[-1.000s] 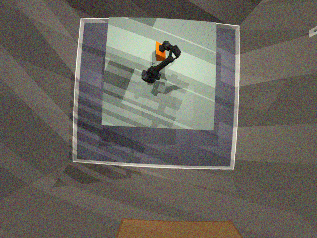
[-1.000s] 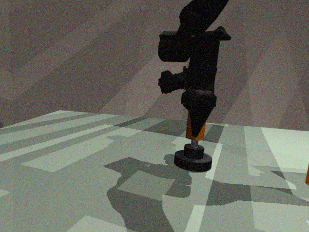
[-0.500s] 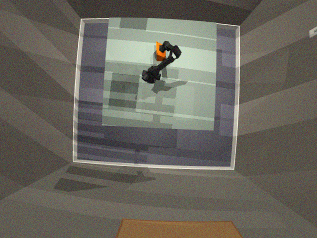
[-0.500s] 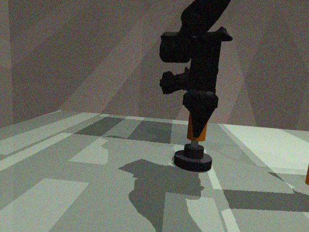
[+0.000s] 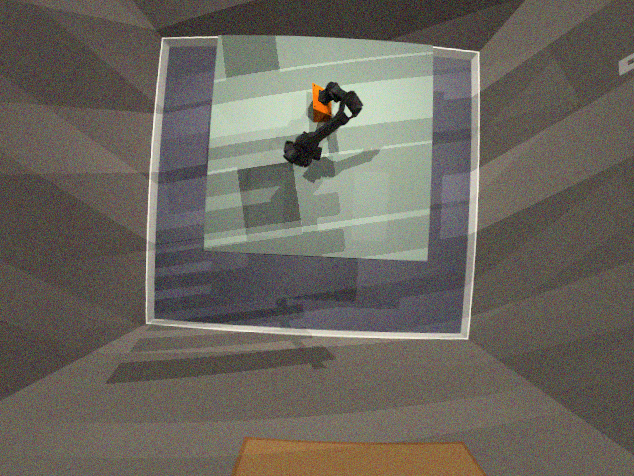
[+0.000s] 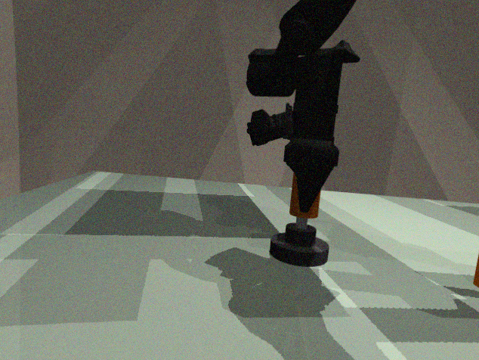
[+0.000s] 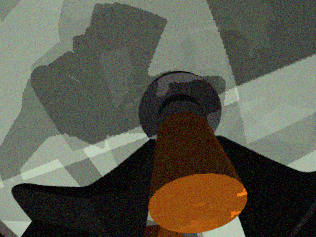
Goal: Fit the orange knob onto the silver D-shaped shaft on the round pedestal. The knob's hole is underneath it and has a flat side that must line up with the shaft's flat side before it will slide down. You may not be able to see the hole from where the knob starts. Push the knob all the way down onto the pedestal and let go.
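Right now my gripper tip is 3 cm below the orange knob. From my gripper tip the other things lie so: round pedestal 4 cm below.
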